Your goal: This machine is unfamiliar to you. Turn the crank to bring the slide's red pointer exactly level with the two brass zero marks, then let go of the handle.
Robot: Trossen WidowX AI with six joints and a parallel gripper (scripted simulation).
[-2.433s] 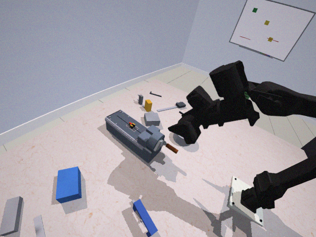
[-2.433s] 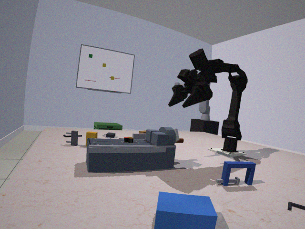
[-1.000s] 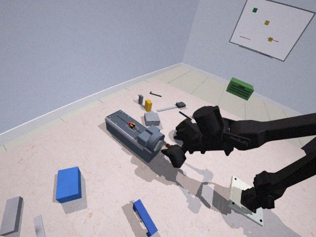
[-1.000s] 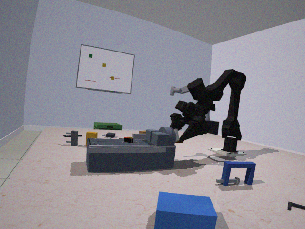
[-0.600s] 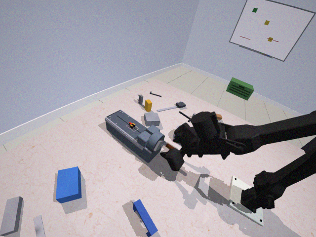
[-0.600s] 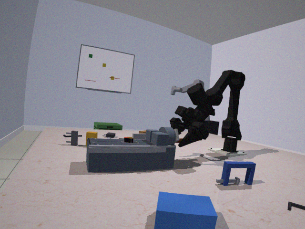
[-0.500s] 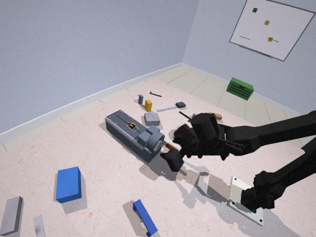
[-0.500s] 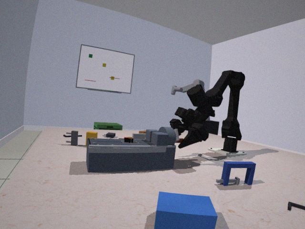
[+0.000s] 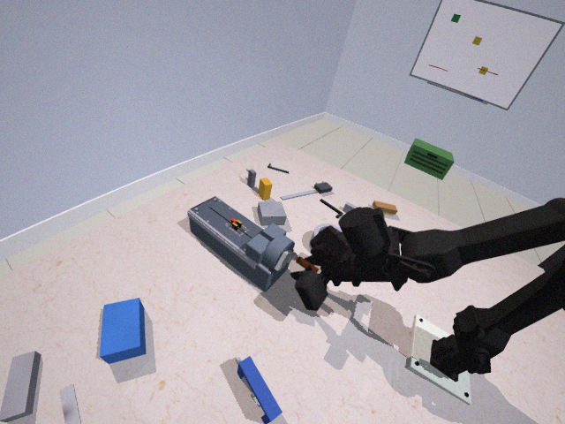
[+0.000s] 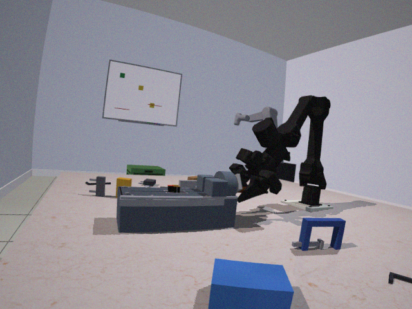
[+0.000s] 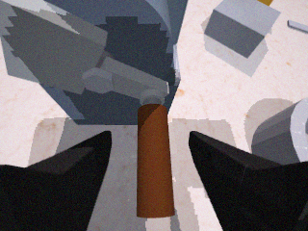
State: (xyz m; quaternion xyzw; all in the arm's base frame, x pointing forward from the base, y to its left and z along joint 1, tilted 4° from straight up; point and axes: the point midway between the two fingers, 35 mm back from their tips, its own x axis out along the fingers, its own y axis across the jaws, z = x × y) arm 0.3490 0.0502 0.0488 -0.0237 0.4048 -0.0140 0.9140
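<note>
Right now my gripper tip is 20 mm past the brown crank handle and 20 mm below it. From my gripper tip the other things lie so: blue bracket 70 mm behind, 230 mm to the left, 20 mm below; red pointer 180 mm ahead, 30 mm to the left, 30 mm above; grey block 180 mm ahead, 140 mm to the right, 30 mm below.
</note>
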